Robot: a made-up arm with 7 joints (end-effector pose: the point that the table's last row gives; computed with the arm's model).
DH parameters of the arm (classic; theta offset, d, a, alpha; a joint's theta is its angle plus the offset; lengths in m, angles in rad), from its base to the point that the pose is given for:
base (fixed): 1.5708 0.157 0 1.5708
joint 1: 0 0.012 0.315 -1.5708
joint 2: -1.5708 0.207 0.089 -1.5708
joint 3: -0.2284 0 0.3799 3.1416
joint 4: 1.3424 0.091 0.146 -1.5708
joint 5: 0 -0.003 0.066 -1.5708
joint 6: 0 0.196 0.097 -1.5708
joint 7: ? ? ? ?
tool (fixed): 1.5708 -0.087 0 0
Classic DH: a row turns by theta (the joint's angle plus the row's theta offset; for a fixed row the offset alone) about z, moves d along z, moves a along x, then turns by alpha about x.
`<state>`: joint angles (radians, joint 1 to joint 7).
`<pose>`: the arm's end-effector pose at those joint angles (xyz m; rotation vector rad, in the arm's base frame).
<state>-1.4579 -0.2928 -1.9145 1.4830 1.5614 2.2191 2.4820</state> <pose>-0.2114 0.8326 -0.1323 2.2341 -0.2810 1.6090</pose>
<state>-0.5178 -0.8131 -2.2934 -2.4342 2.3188 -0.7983 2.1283</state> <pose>-0.4054 0.3410 0.2917 -0.3820 0.5614 -0.2899</pose>
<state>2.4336 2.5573 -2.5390 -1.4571 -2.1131 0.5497 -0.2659</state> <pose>0.3516 -0.4796 0.0908 0.6765 1.2300 -1.6111</pose>
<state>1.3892 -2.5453 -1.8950 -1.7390 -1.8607 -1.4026 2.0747</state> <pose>-0.0029 -0.9267 0.9013 -0.7713 -2.3984 -0.7089</pose>
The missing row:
joint 7: 1.5708 -0.041 0.236 1.5708
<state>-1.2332 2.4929 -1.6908 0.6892 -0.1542 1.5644 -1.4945</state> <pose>0.3917 0.5795 0.3083 -0.3653 -0.6799 2.1781</pose>
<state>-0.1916 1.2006 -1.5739 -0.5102 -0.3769 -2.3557 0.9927</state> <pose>-0.0552 0.2667 0.9775 -1.5892 1.8272 -0.6875</pose>
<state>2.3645 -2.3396 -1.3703 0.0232 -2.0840 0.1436 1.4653</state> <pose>0.1326 -0.8921 0.1918 -1.8893 1.5454 1.1848</pose>
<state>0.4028 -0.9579 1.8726 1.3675 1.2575 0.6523 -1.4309</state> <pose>0.3921 0.2455 0.1587 -1.4541 1.7648 0.8106</pose>
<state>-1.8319 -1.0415 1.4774 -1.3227 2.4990 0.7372 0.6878</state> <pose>0.0624 -0.1910 0.2649 -1.1953 2.4655 -0.7499</pose>
